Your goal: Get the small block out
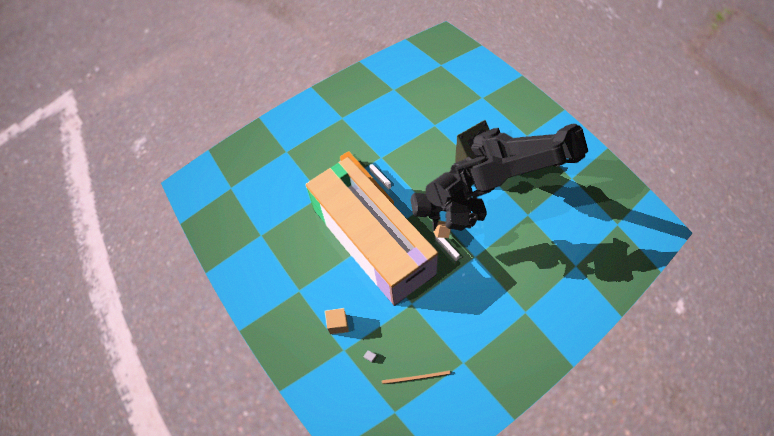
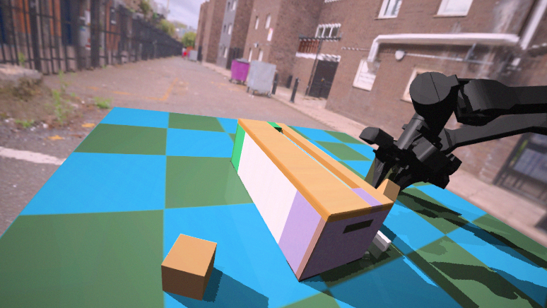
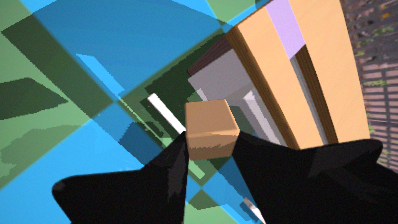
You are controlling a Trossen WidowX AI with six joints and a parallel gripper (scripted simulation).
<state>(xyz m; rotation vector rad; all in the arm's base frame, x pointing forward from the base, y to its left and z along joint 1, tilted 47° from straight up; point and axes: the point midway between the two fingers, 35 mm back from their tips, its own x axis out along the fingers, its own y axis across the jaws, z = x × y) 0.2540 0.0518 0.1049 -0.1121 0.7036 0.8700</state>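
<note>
Now: the block 10 mm to the left of my gripper tip and 10 mm above it. The rest, counted from my gripper tip: box 80 mm ahead, 140 mm to the right, 40 mm below; thin wooden stick 290 mm ahead, 240 mm to the left, 100 mm below.
</note>
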